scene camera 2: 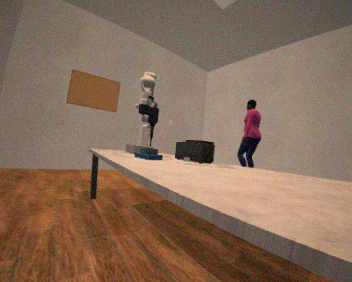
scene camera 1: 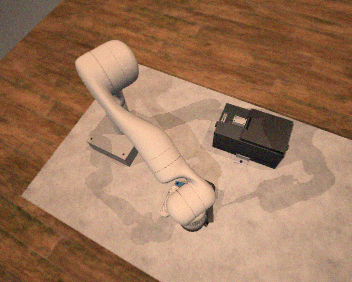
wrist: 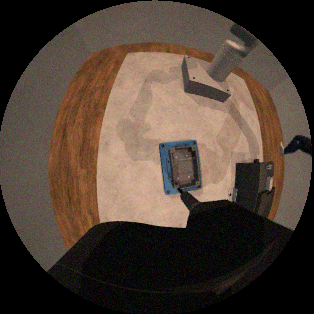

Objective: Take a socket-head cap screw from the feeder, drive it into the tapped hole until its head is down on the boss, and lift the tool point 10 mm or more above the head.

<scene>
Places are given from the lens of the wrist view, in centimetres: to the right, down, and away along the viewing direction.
black screw feeder (wrist: 245, 178): 36, 8, 28
</scene>
